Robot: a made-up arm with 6 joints.
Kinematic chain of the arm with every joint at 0, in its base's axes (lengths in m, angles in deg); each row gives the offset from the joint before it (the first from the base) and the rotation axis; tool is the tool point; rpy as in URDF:
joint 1: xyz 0 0 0.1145 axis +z
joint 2: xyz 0 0 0 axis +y
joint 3: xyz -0.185 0 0.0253 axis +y
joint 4: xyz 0.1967 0 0.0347 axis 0.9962 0 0.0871
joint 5: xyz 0 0 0 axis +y
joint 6: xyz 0.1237 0 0.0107 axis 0.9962 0 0.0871
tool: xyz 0 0 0 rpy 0 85 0
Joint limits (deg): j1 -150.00..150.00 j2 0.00..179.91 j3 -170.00..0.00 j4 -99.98..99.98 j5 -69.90..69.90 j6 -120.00..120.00
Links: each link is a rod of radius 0.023 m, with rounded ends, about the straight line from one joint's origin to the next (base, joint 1, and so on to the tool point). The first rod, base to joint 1, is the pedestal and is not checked.
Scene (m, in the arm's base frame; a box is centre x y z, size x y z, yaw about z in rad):
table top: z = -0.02
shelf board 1: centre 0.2 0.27 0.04 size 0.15 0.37 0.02 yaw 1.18
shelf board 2: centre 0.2 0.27 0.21 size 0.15 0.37 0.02 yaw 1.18
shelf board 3: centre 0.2 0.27 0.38 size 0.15 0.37 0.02 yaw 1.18
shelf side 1: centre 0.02 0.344 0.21 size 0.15 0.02 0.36 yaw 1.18
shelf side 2: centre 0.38 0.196 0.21 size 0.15 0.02 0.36 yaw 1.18
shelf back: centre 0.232 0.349 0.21 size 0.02 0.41 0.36 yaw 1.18
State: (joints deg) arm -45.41 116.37 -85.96 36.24 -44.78 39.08
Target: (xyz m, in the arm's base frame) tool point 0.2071 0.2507 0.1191
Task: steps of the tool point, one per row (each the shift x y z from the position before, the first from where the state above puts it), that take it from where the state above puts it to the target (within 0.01 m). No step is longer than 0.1 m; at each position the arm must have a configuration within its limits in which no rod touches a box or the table.
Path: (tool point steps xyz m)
1: 0.0485 0.0804 -0.0046
2: 0.0231 0.0855 -0.0080
3: -0.0016 0.0826 -0.0116
4: -0.0228 0.0730 -0.0152
5: -0.0390 0.0580 -0.0188
6: -0.0489 0.0400 -0.0223
7: -0.0522 0.0213 -0.0256
8: 0.0207 0.0422 0.0105
9: 0.0187 0.0449 0.0001
10: 0.0152 0.0453 -0.0106

